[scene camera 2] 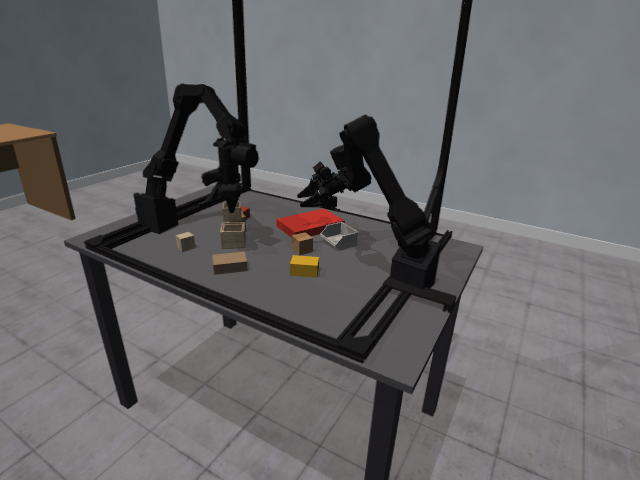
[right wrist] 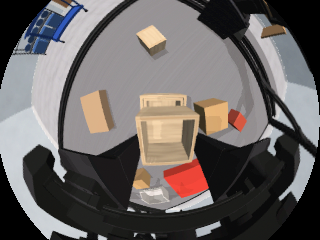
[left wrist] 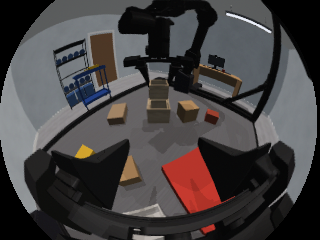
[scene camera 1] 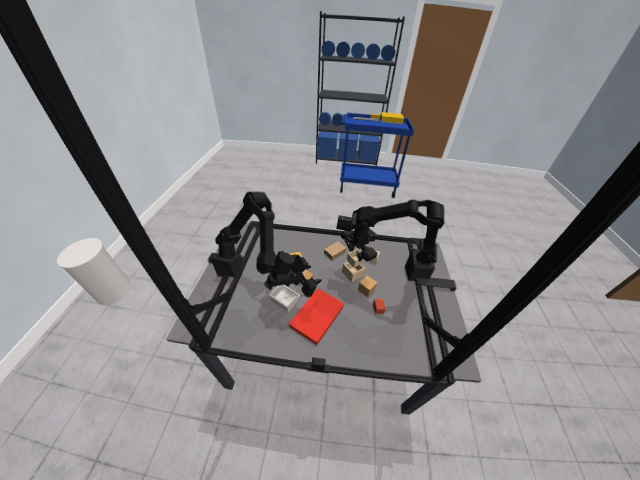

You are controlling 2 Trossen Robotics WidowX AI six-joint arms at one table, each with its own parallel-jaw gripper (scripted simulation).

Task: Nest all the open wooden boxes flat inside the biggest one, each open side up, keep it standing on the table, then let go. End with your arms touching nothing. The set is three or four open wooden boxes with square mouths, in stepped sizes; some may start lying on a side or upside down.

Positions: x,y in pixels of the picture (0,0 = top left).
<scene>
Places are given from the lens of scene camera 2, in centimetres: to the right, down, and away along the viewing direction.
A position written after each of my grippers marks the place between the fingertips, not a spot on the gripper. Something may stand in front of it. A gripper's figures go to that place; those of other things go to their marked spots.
my left gripper (scene camera 2: 298,201): -7, -13, 133
my right gripper (scene camera 2: 232,209): -28, -10, 130
red slab (scene camera 2: 313,223): -2, -6, 145
</scene>
